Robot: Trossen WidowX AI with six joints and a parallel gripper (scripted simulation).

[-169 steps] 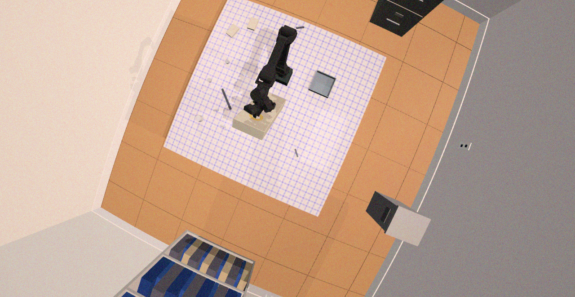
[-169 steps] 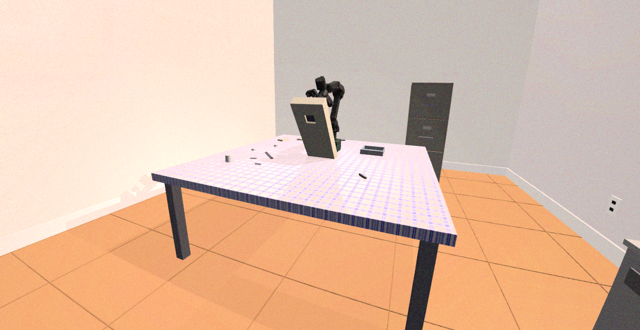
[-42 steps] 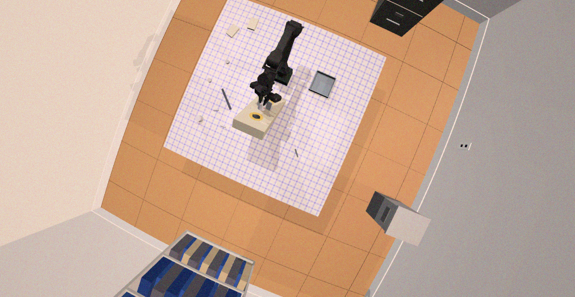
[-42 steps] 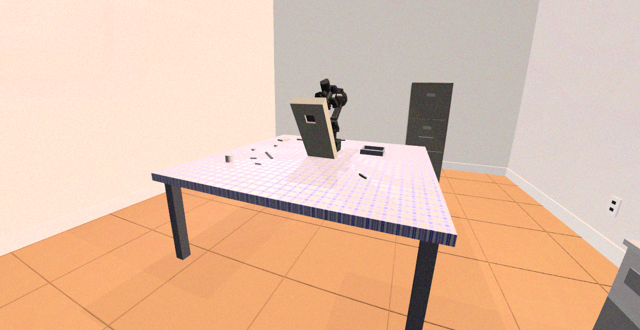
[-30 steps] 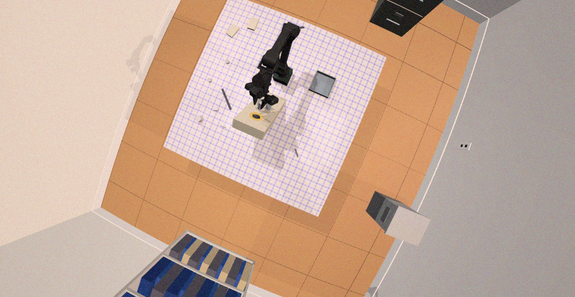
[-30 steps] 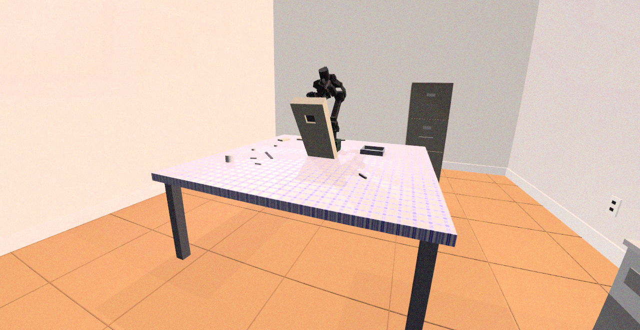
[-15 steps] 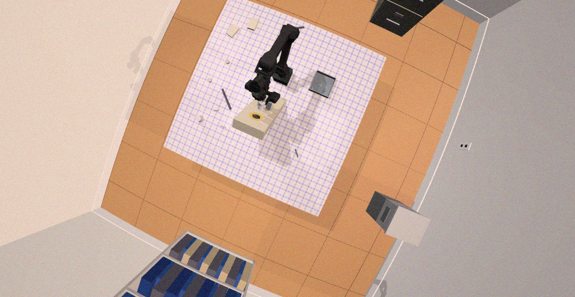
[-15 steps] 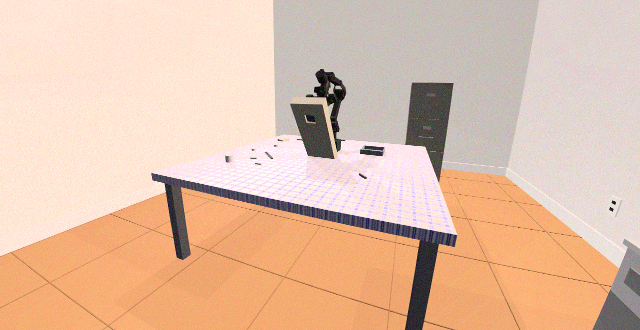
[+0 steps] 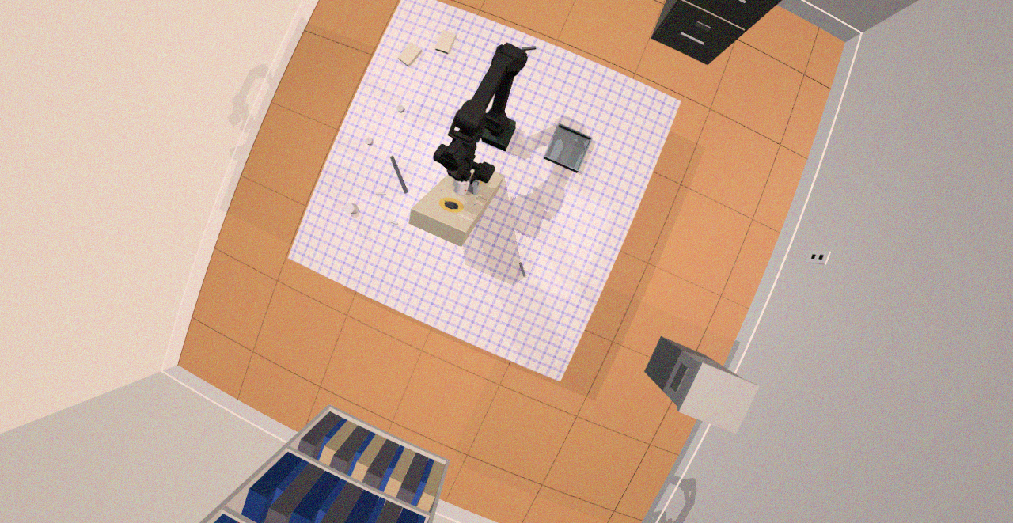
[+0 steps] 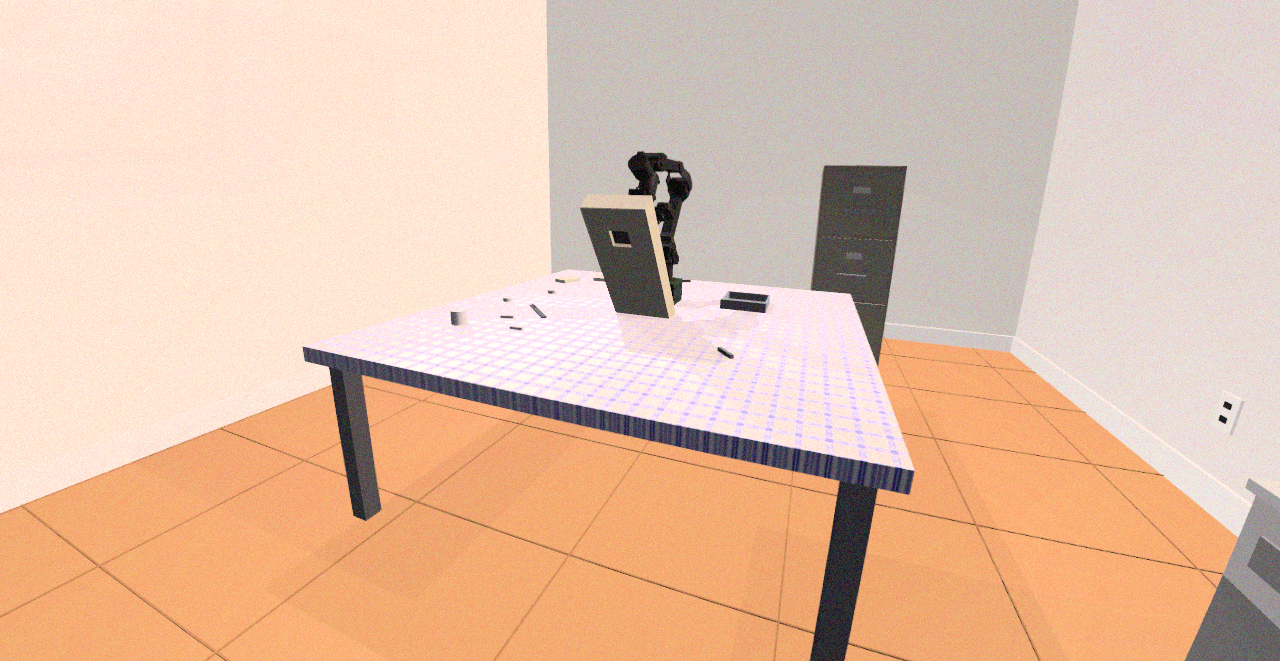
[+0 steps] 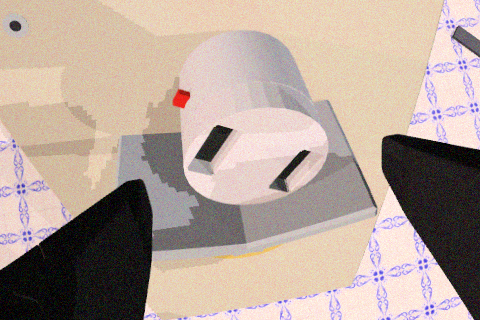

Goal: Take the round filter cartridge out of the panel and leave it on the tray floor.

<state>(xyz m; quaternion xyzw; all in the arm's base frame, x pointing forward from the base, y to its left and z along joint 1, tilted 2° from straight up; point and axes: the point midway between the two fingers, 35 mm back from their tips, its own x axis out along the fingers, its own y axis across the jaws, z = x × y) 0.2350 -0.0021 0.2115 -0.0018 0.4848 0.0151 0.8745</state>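
Right now my gripper tip is 3 cm above the round filter cartridge and 2 cm short of it. Round my gripper tip: tray: 32 cm behind, 28 cm to the left, 24 cm below.
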